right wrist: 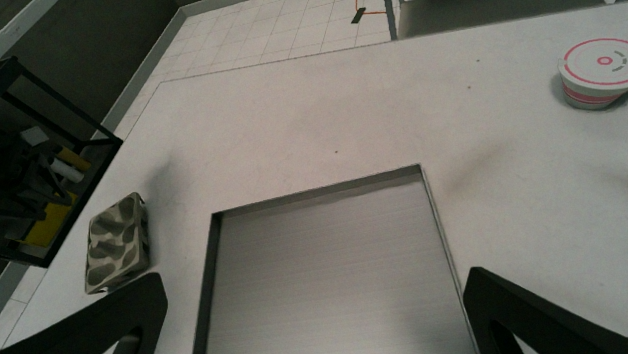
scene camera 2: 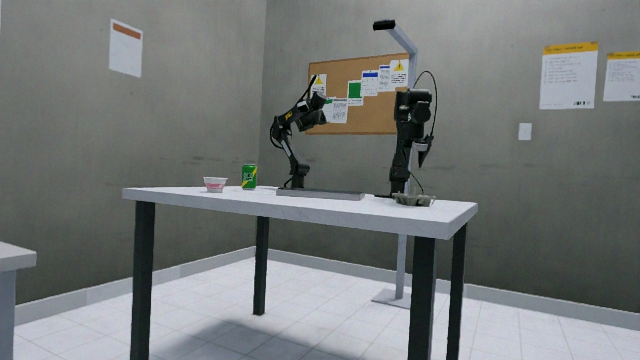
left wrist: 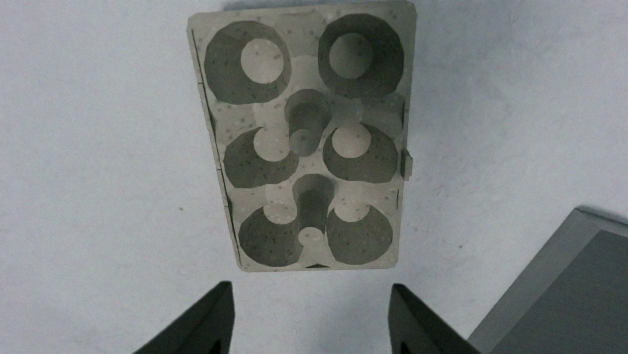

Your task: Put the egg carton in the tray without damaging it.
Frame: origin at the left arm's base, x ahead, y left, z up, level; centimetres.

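Where they show: left gripper, fingertip midpoint: (right wrist: 58,210) (scene camera 2: 413,167) (left wrist: 311,298); right gripper, fingertip midpoint: (right wrist: 315,285) (scene camera 2: 309,127).
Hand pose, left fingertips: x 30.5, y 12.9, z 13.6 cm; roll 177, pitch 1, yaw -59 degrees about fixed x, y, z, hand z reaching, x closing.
Each offset is from my left fingertips to the top centre of the thing.
The grey-brown egg carton {dz -6.7, dx -0.6, dy +0.1 cm} (scene camera 2: 414,200) (left wrist: 310,166) (right wrist: 117,242) lies with its cups facing up on the white table, near the table's right end in the scene view. The flat grey metal tray {dz -11.1, dx -2.7, dy -37.3 cm} (scene camera 2: 320,194) (left wrist: 540,275) (right wrist: 320,192) lies to the carton's left there and is empty in the right wrist view. My left gripper (scene camera 2: 423,159) (left wrist: 311,298) is partly open and empty, pointing down above the table, with the carton ahead of its fingertips in its wrist view. My right gripper (right wrist: 315,285) is wide open and empty, raised over the tray.
A white and pink lidded bowl {dz -7.9, dx +24.2, dy -71.7 cm} (scene camera 2: 215,184) (right wrist: 592,75) and a green can {dz -1.4, dx -3.4, dy -76.2 cm} (scene camera 2: 249,176) stand on the table left of the tray in the scene view. A pale post (scene camera 2: 401,265) rises behind the table. A dark-framed cart (right wrist: 85,204) stands beyond the table edge.
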